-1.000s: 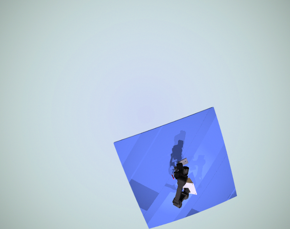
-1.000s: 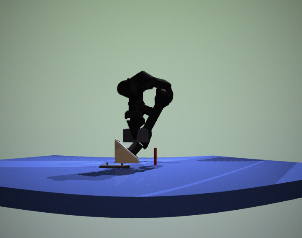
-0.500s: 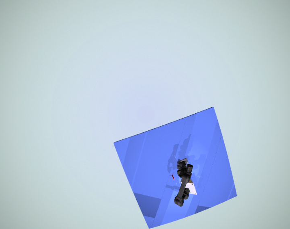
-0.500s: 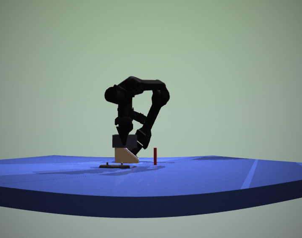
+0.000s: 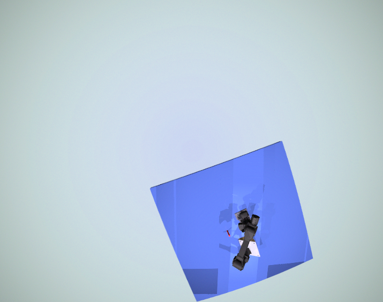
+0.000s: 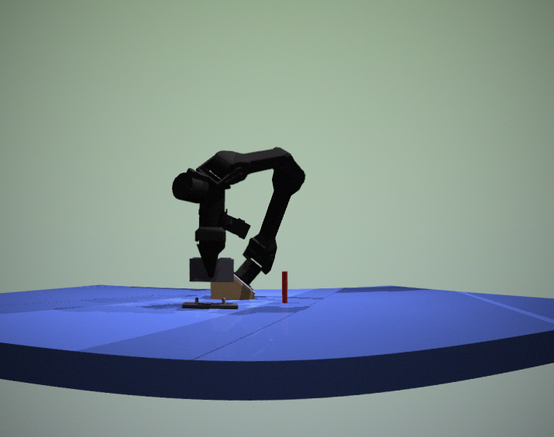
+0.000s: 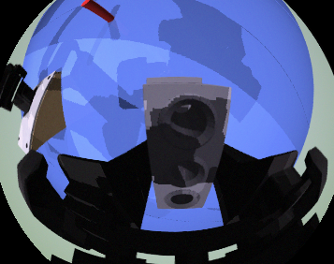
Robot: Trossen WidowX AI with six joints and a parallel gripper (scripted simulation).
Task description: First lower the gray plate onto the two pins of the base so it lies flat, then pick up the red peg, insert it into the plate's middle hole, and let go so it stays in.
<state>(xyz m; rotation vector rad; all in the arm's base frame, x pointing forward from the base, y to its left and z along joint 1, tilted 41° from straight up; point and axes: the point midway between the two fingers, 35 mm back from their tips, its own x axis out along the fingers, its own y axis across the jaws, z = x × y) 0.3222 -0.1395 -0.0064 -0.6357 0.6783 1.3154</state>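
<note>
Right now the dark base is 60 mm below my gripper tip. The rest, counted from my gripper tip: red peg: 190 mm to the left, 90 mm behind, 30 mm below; then gray plate: 30 mm above.
</note>
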